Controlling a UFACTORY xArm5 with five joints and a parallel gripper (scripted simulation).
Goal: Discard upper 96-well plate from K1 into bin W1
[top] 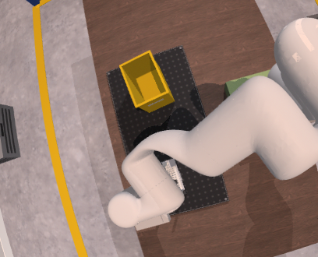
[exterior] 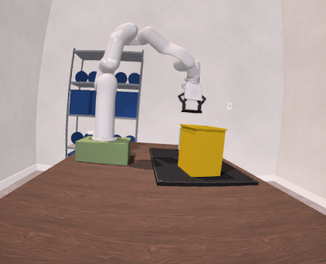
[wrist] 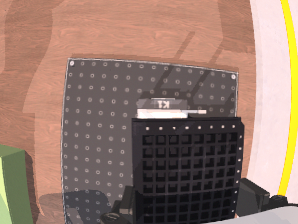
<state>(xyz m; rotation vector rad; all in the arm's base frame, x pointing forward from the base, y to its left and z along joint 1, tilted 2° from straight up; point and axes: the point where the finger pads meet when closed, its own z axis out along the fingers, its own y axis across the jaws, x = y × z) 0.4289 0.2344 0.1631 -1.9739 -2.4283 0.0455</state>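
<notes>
My hand is 1 cm short of the yellow plastics bin W1, 37 cm to the left of it and 17 cm above it. From my hand the other things lie so: white well plate 23 cm below; then black 96-well plate 1 cm below.
</notes>
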